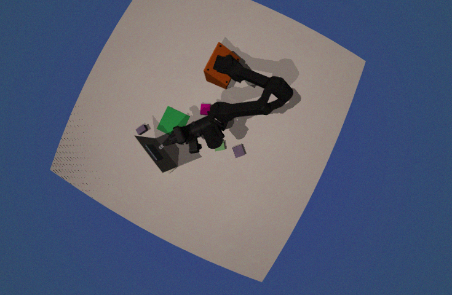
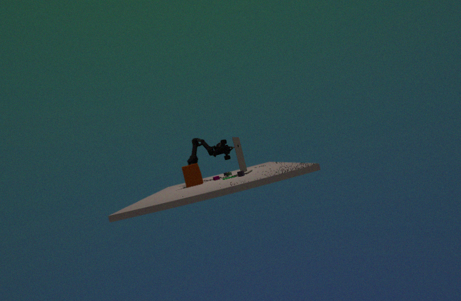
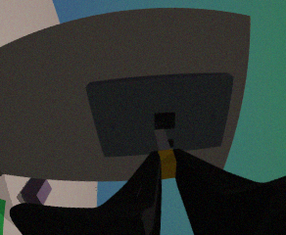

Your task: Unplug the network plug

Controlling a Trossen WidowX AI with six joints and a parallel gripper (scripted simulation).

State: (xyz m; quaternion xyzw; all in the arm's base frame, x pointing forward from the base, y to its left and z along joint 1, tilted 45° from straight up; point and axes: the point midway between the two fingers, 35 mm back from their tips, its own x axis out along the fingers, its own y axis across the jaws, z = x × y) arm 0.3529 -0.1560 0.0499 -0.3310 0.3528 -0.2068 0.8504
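Now: the green marked square 250 mm below my gripper tip, 100 mm behind it and 40 mm to the right of it. From my gripper tip the other things lie so: network plug (right at my gripper tip); upright grey panel (100 mm below, 50 mm ahead, 30 mm to the right).
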